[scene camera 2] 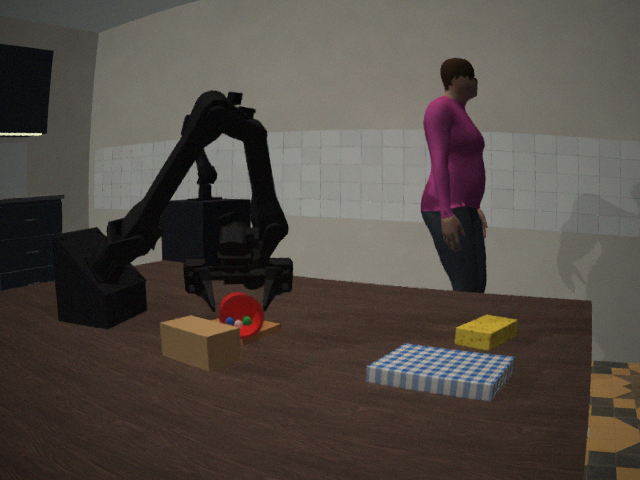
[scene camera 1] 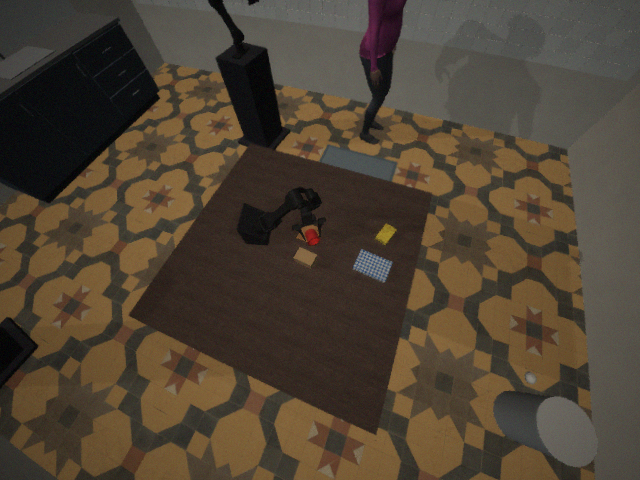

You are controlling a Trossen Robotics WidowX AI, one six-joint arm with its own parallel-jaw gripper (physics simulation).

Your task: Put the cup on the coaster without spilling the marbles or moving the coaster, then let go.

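Observation:
The red cup lies tipped on its side over the orange-brown coaster, with its mouth toward scene camera 2. Blue, pink and green marbles show inside the cup near its lower rim. The cup hides much of the coaster. My gripper points down above and behind the cup, with its fingers wide apart, one on each side; it is open and holds nothing.
A tan block stands near the coaster, on the side toward scene camera 2. A blue-and-white checked slab and a yellow sponge lie farther right on the dark wooden table.

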